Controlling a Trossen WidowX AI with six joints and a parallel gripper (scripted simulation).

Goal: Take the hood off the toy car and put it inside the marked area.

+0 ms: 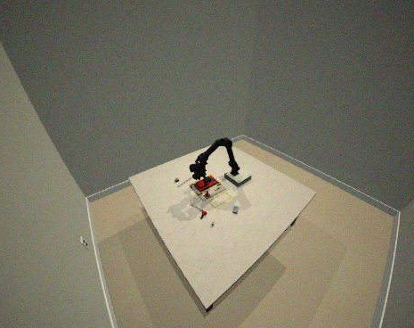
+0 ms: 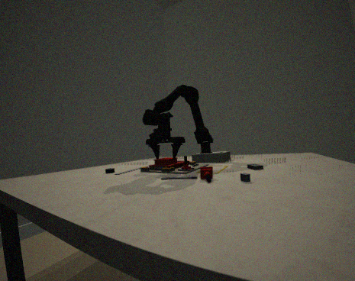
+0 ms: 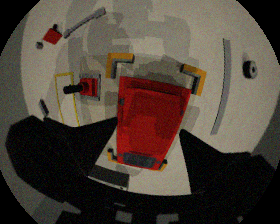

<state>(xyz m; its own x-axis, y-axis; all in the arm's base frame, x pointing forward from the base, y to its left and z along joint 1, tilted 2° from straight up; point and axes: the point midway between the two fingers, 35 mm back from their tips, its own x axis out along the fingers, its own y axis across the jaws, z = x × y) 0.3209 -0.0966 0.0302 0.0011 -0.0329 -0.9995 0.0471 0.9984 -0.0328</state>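
Right now my gripper tip is right at the red hood.
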